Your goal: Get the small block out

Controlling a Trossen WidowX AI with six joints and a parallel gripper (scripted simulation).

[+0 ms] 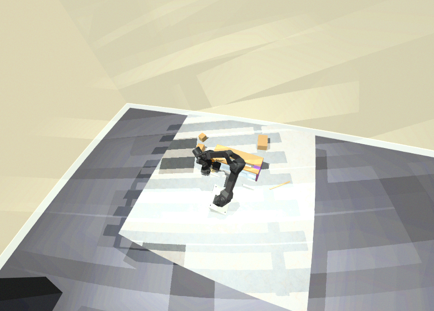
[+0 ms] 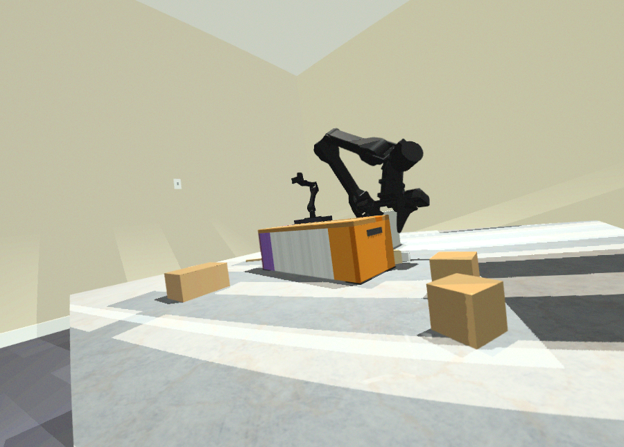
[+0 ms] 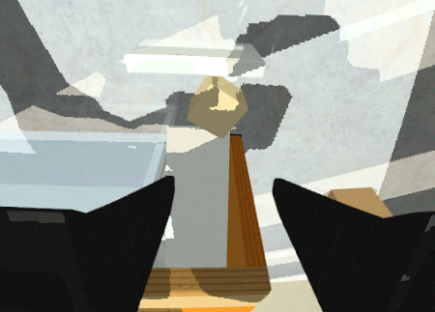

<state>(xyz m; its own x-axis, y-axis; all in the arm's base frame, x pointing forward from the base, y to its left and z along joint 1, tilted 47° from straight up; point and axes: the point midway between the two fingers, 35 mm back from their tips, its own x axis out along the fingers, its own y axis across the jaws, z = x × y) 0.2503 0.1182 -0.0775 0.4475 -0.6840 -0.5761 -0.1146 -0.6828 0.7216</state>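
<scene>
The tan block lies 6 cm below my gripper tip and 2 cm behind it. Round my gripper tip: thin stick 53 cm to the right, 8 cm below, 1 cm behind; box 17 cm to the right, 4 cm ahead, 2 cm below.
</scene>
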